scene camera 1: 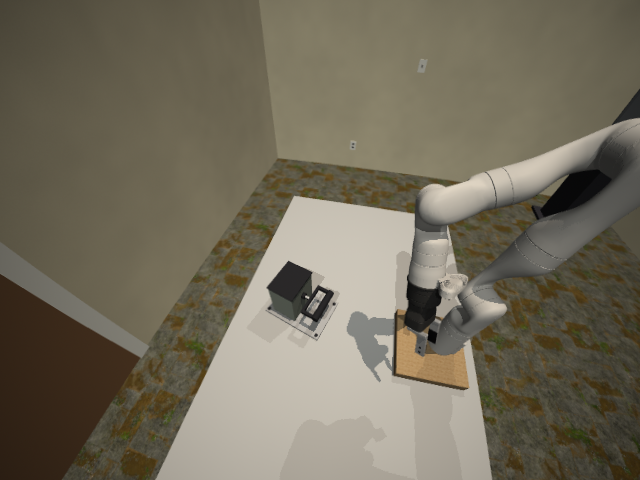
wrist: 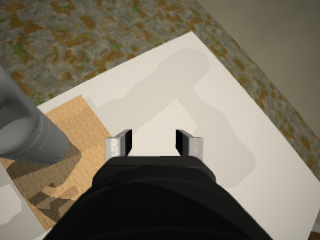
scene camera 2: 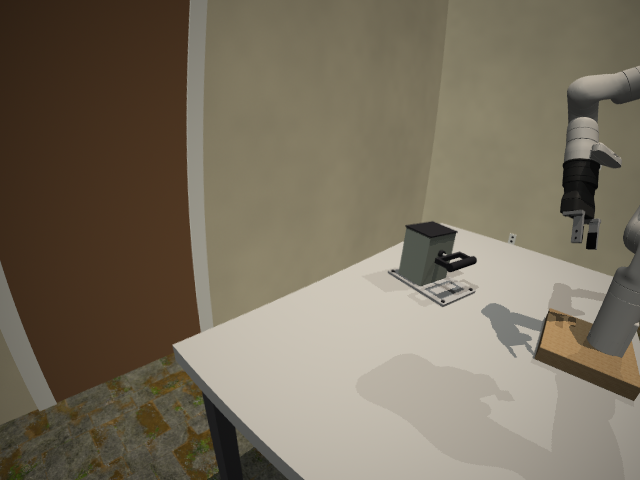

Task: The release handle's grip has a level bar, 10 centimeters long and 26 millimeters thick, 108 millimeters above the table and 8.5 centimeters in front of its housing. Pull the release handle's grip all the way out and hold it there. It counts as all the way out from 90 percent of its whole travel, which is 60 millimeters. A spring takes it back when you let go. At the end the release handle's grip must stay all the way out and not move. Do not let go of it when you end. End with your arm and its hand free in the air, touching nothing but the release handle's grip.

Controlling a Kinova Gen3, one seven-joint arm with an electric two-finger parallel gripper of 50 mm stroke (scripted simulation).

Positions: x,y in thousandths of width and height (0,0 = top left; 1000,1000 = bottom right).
My gripper shows in scene camera 1 (665,724), in the wrist view (483,577) and in scene camera 2 (912,514).
